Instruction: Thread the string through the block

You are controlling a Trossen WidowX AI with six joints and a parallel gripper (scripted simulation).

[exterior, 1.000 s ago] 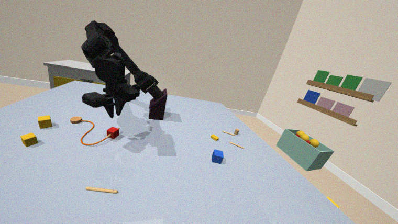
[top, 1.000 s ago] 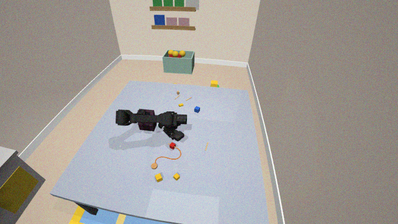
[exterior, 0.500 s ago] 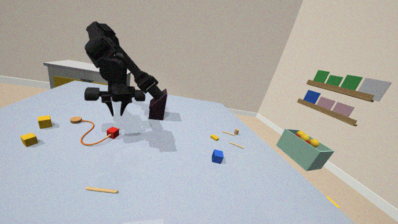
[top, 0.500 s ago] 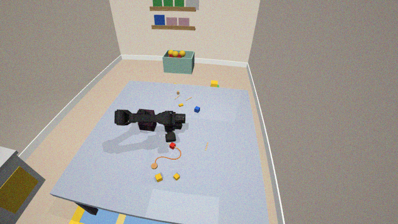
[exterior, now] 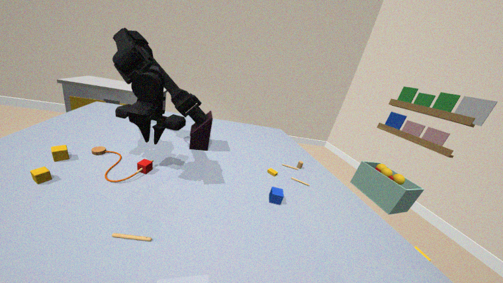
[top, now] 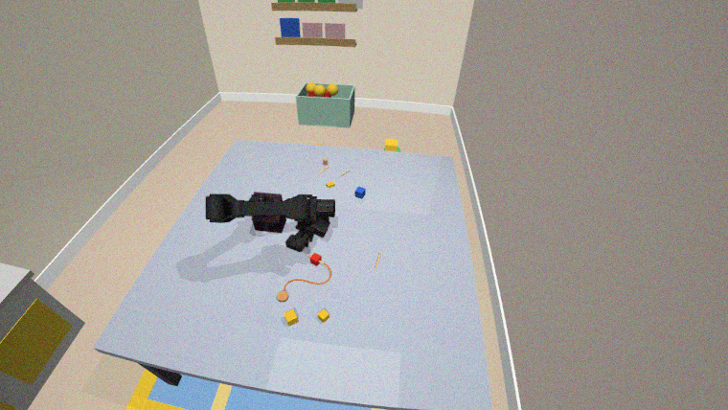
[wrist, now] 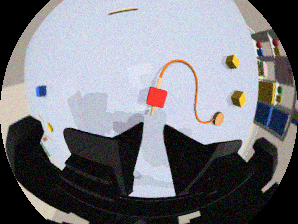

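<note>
My gripper tip is 7 cm above the red block, 2 cm short of it and 1 cm to the left of it. Also, from my gripper tip: blue cube: 39 cm to the left, 15 cm ahead, 7 cm below; then small yellow piece: 45 cm to the left, 8 cm below; then round wooden button: 18 cm to the right, 8 cm below, 6 cm behind.
</note>
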